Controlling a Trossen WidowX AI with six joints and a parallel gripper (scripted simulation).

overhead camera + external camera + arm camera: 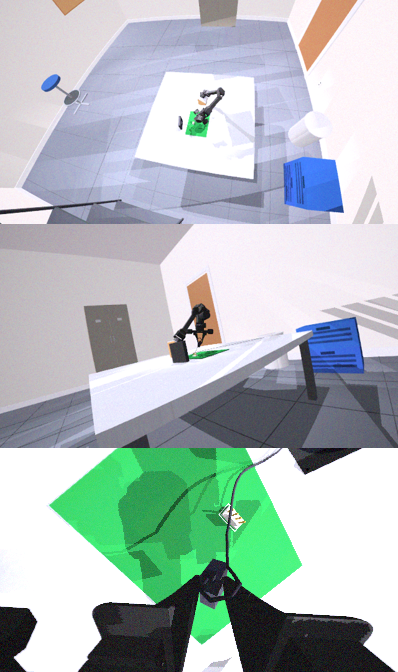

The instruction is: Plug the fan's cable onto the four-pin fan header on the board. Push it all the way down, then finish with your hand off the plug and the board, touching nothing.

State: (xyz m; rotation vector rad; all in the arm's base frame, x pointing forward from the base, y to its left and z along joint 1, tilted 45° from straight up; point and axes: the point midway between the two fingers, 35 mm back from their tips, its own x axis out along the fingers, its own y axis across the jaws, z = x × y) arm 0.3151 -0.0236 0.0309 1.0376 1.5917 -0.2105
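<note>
The green board is 2 cm ahead of my gripper tip, 3 cm to the right of it and 9 cm below it. Also, from my gripper tip: black fan (4 cm ahead, 21 cm to the right, 2 cm below); then white four-pin fan header (2 cm ahead, 8 cm to the right, 8 cm below); then black fan plug (1 cm behind, 1 cm below).
</note>
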